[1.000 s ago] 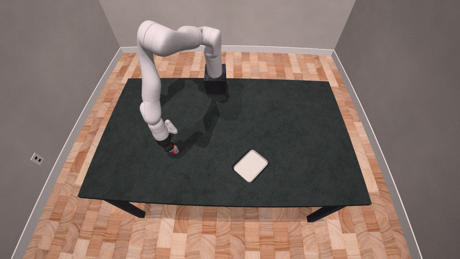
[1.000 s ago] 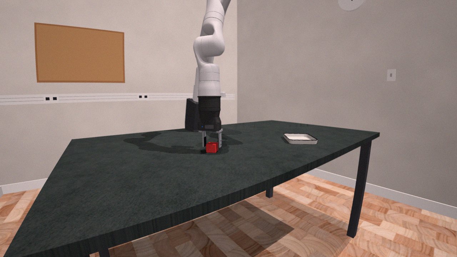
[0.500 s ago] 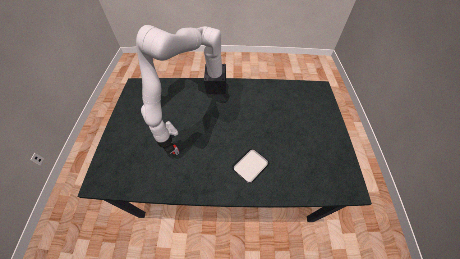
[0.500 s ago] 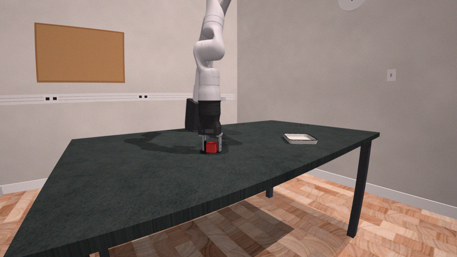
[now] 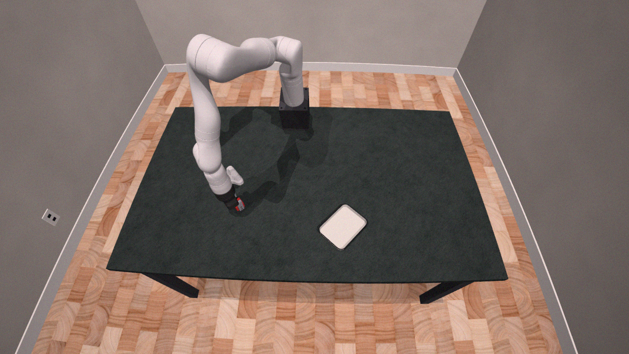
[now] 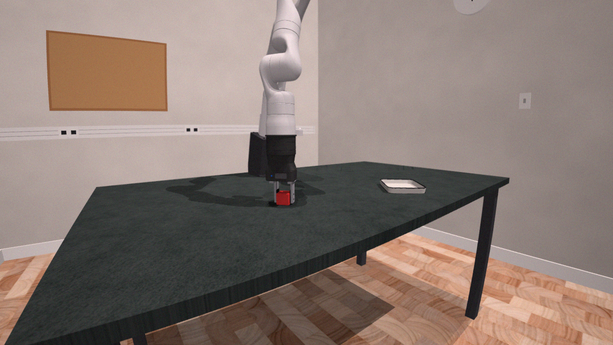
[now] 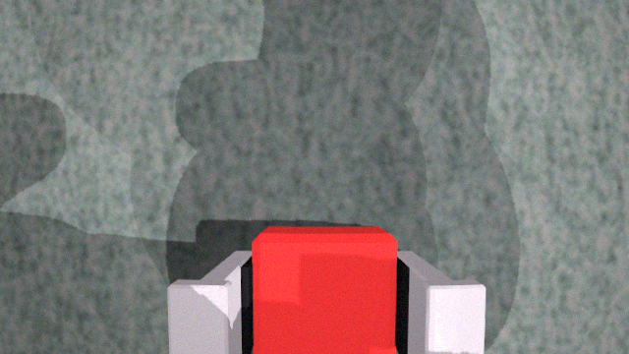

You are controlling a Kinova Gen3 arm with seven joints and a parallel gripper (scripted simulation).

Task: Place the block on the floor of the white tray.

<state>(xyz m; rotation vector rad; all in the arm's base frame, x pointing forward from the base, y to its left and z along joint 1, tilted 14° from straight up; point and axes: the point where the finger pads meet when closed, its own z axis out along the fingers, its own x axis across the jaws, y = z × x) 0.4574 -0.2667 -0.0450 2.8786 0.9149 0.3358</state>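
Right now the red block is 1 cm below my hand. From my hand the other things lie so: white tray: 14 cm ahead, 41 cm to the left, 1 cm below.
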